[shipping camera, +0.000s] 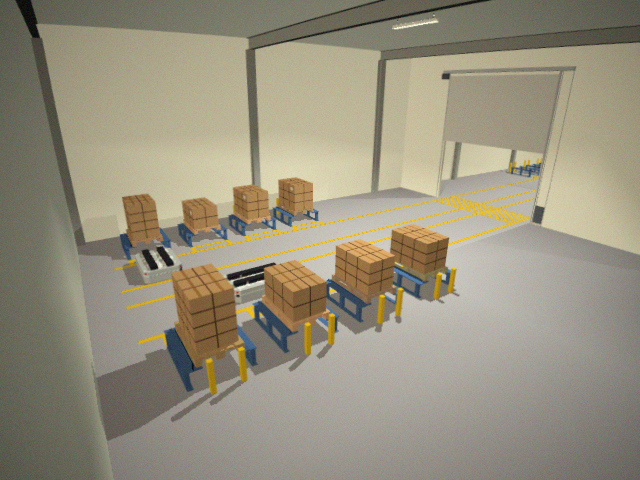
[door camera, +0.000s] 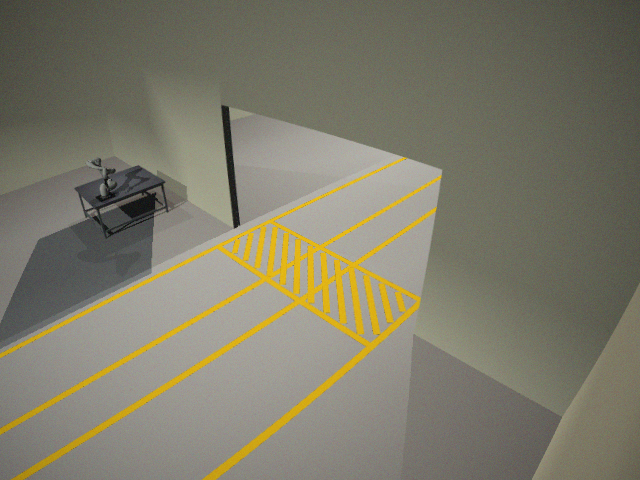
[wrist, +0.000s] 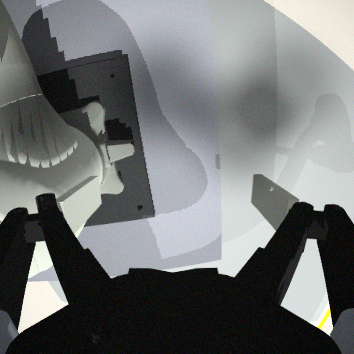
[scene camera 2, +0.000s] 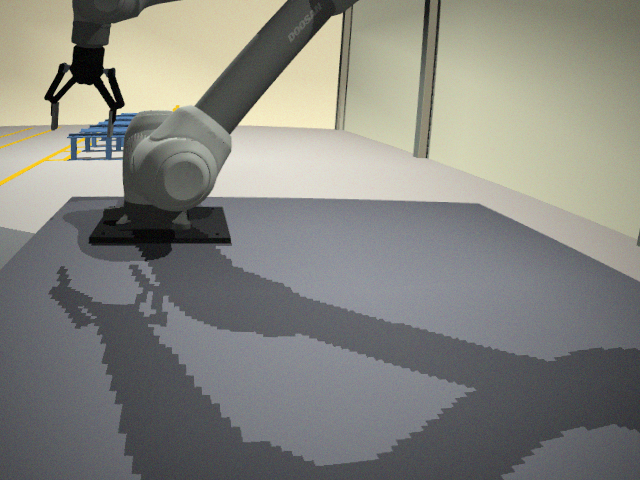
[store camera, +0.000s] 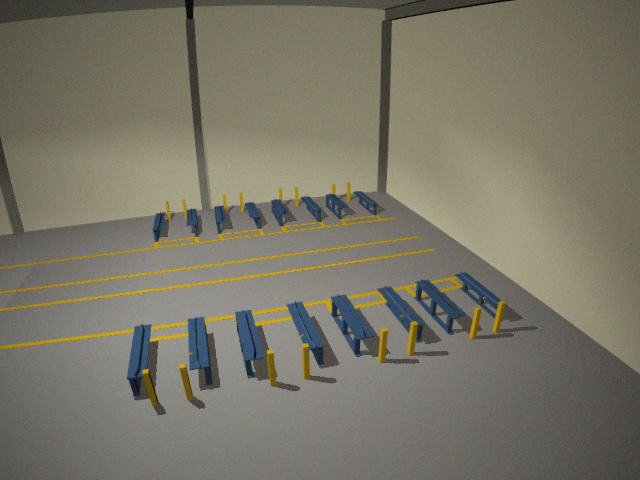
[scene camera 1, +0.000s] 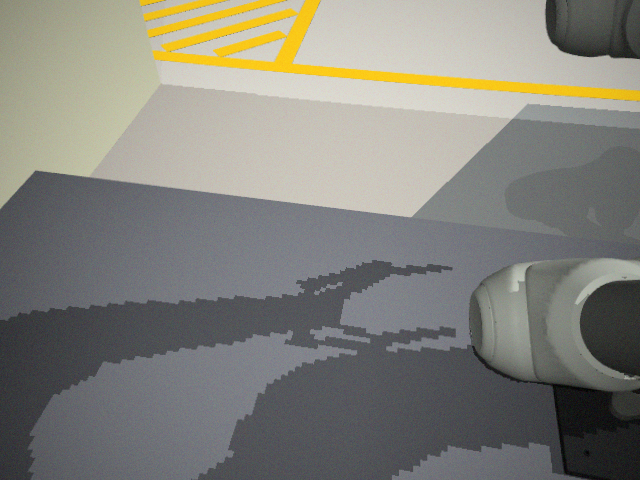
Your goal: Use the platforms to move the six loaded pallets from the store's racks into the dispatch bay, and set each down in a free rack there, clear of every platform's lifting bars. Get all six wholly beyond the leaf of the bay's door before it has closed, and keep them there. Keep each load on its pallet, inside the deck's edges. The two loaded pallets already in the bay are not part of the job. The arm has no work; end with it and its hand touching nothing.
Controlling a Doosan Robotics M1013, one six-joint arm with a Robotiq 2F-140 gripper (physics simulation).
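Where they show: gripper, between the fingertips: [door camera: 106, 189] [wrist: 175, 189] [scene camera 2: 81, 132]; arm's base, origin of its link: [door camera: 105, 196] [wrist: 69, 156] [scene camera 2: 154, 220].
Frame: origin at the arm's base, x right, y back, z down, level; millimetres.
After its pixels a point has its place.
In the shipping camera, carton loads sit on pallets in blue racks. The far row holds loads [shipping camera: 141, 217] {x 6775, y -13791, z -348 mm} [shipping camera: 200, 214] {x 6709, y -12192, z -160 mm} [shipping camera: 251, 202] {x 6655, y -10563, z -274 mm} [shipping camera: 296, 195] {x 6597, y -8925, z -271 mm}; the near row holds loads [shipping camera: 205, 310] {x 1114, y -14041, z -462 mm} [shipping camera: 294, 291] {x 1036, y -12535, z -336 mm} [shipping camera: 364, 268] {x 1113, y -10865, z -271 mm} [shipping camera: 419, 249] {x 1130, y -9197, z -266 mm}. One white platform [shipping camera: 160, 270] {x 4901, y -13873, z 461 mm} stands bare in the aisle before the far row's left rack. Another platform [shipping camera: 249, 293] {x 2879, y -12530, z 569 mm} stands by the near row, partly hidden by a load; no pallet shows on its bars. The door leaf [shipping camera: 498, 111] {x 3887, y -1828, z -3030 mm} hangs partly lowered. Store racks [store camera: 197, 341] {x 903, y 7683, z 412 mm} hold no pallets. My gripper [scene camera 2: 82, 121] {x 184, y -6, z -223 mm} [wrist: 175, 189] {x 184, y -6, z -223 mm} is open and empty, above table height.
Yellow posts [shipping camera: 307, 338] [store camera: 382, 345] stand behind the racks. A hatched floor zone [door camera: 369, 345] [shipping camera: 516, 220] crosses the doorway. The arm stands on a dark table [door camera: 139, 178] {x -277, y -927, z 10 mm} [scene camera 2: 361, 248] {x -471, y -214, z 11 mm} beside the lane. Grey columns [shipping camera: 253, 118] [store camera: 385, 103] line the walls.
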